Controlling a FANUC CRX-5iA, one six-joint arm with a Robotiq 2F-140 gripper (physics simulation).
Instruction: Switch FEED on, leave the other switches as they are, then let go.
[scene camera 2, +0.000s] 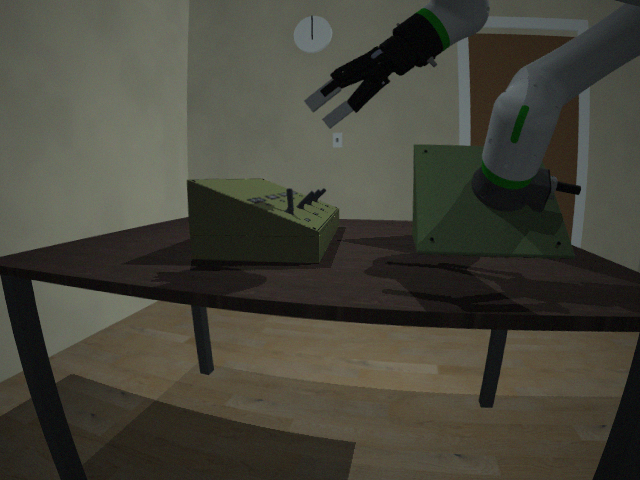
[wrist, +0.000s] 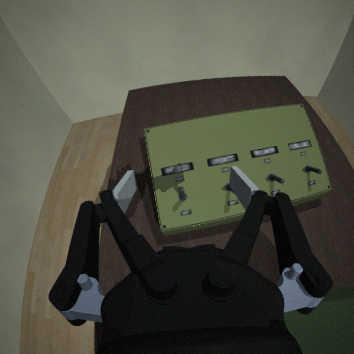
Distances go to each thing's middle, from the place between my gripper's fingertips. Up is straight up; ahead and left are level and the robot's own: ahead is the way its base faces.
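I consider the green switch box (scene camera 2: 229, 219). Measured from my hand, the box is 16 cm ahead and 14 cm to the right, and it sits 20 cm below.
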